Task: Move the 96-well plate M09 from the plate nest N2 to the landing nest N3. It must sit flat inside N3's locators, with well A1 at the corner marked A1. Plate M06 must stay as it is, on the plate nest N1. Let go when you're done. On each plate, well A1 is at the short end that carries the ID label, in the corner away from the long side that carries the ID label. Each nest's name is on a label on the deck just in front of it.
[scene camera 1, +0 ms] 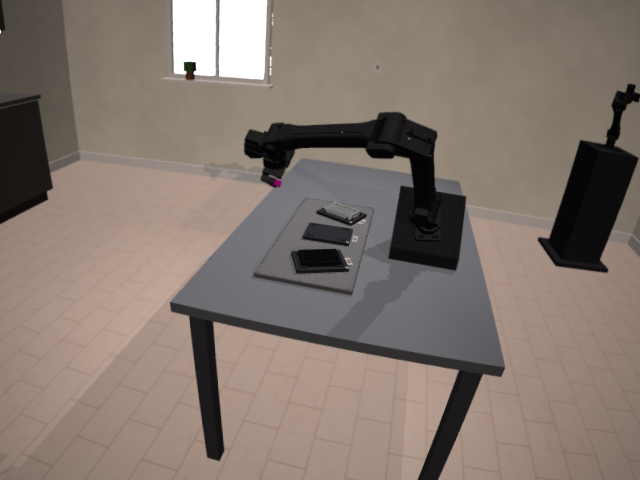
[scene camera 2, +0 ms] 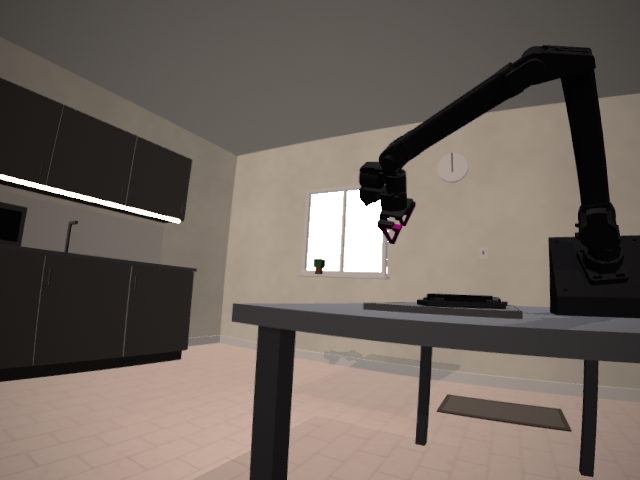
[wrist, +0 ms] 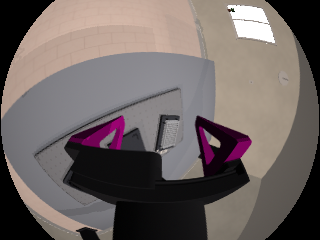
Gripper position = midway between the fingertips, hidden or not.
Note:
I see my gripper (scene camera 2: 397, 234) and a dark nest (scene camera 1: 322, 233).
My gripper also shows in the wrist view (wrist: 159, 119).

